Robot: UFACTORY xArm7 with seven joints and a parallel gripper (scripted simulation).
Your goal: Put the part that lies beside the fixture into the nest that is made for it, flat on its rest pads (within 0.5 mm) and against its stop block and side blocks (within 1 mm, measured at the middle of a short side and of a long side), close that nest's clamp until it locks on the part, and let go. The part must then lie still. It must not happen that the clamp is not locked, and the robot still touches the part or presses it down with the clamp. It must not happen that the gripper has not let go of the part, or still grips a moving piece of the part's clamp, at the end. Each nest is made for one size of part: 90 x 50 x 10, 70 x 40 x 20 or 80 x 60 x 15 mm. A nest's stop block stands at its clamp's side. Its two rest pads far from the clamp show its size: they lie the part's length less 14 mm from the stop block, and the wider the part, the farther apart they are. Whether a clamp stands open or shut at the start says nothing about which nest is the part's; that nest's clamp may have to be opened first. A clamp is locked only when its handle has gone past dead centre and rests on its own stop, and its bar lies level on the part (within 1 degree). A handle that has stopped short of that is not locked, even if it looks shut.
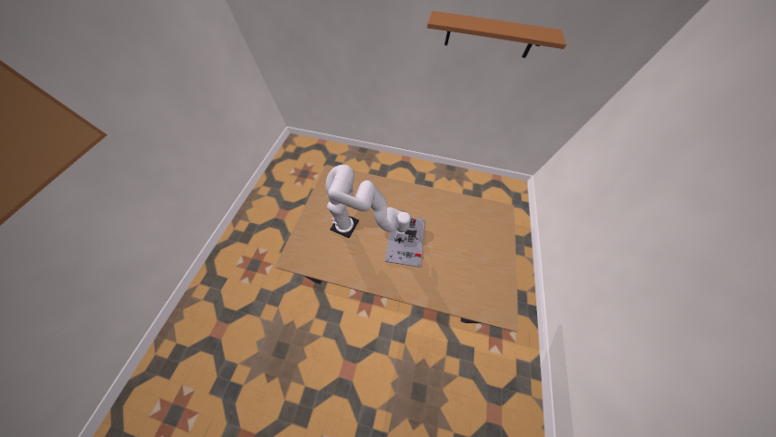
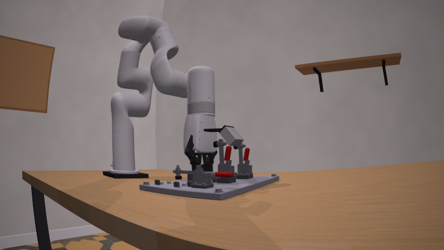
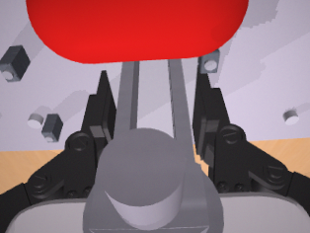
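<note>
Now: the part 10 mm below my hand. From my hand the other things lie so: grey fixture plate: 40 mm ahead, 40 mm below; toggle clamp: 80 mm ahead, 110 mm to the right.
</note>
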